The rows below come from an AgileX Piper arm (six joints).
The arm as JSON. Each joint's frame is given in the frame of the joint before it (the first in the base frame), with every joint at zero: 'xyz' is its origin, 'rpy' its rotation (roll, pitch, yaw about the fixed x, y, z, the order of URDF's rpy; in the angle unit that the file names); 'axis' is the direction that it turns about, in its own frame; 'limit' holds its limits. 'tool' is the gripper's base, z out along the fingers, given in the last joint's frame.
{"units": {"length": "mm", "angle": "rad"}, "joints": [
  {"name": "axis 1", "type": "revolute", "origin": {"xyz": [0.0, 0.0, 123.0], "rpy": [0.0, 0.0, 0.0]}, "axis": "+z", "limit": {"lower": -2.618, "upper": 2.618}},
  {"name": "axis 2", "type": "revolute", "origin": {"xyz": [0.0, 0.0, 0.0], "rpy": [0.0, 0.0, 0.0]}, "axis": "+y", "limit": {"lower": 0.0, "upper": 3.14}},
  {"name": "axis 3", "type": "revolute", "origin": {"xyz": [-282.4, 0.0, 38.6], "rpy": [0.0, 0.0, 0.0]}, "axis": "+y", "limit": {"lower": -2.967, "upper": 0.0}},
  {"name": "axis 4", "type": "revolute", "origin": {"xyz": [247.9, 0.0, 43.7], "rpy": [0.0, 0.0, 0.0]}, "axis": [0.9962, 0.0, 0.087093], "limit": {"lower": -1.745, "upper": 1.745}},
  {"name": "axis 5", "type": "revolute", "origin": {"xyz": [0.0, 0.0, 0.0], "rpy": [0.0, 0.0, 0.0]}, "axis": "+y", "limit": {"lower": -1.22, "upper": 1.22}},
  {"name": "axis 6", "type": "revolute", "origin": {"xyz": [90.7, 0.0, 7.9], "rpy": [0.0, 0.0, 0.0]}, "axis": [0.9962, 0.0, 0.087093], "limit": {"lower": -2.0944, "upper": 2.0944}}
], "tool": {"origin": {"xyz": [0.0, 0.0, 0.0], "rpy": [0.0, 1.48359, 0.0]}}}
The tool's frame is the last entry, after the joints.
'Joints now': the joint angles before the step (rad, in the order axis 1, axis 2, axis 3, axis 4, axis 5, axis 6). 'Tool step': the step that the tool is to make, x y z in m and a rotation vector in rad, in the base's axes. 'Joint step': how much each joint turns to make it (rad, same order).
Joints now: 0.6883, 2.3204, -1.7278, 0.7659, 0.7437, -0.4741
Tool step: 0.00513, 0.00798, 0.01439, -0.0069, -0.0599, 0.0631
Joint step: 0.0080, 0.0106, -0.0834, -0.0627, 0.0429, -0.0015
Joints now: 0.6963, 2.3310, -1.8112, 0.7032, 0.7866, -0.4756
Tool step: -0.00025, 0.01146, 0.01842, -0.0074, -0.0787, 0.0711
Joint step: 0.0220, 0.0013, -0.0800, -0.0676, 0.0332, -0.0053
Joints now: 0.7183, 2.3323, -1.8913, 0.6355, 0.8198, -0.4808
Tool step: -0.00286, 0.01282, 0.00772, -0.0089, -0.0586, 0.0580
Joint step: 0.0265, 0.0173, -0.0657, -0.0479, 0.0174, -0.0083
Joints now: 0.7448, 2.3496, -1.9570, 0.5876, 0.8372, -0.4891
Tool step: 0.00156, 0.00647, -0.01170, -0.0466, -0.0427, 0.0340
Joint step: 0.0145, 0.0405, -0.0399, -0.0665, -0.0002, 0.0005
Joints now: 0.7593, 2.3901, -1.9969, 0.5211, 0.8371, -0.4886
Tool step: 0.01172, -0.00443, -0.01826, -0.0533, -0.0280, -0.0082
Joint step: -0.0136, 0.0474, -0.0287, -0.0661, -0.0084, 0.0137
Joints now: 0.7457, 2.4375, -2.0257, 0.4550, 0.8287, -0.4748
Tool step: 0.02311, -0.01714, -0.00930, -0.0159, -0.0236, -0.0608
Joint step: -0.0485, 0.0283, -0.0203, -0.0335, -0.0225, 0.0166
